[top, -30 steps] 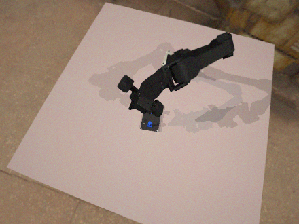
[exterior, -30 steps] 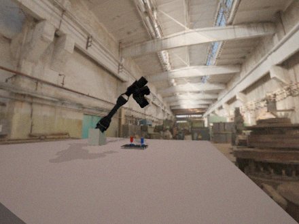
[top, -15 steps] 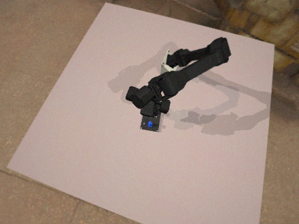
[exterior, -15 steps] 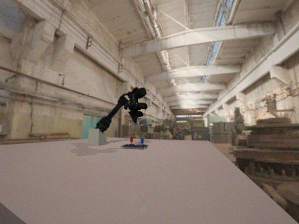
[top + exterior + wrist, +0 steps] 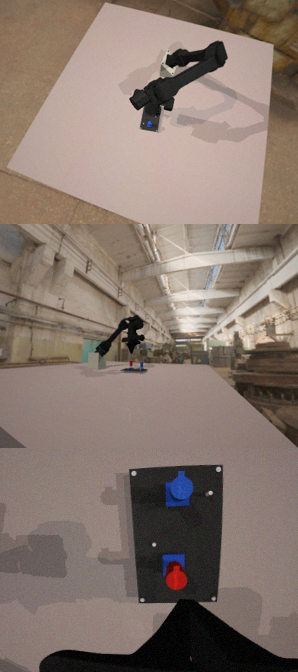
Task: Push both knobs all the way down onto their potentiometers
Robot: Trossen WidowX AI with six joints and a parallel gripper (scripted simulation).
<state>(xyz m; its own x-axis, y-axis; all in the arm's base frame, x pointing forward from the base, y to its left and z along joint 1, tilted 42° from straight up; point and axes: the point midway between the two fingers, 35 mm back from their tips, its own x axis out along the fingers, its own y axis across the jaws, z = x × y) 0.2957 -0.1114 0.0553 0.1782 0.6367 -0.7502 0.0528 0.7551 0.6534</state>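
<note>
My gripper tip is 6 cm above the red knob. Round my gripper tip: blue knob (7 cm ahead, 7 cm below).
</note>
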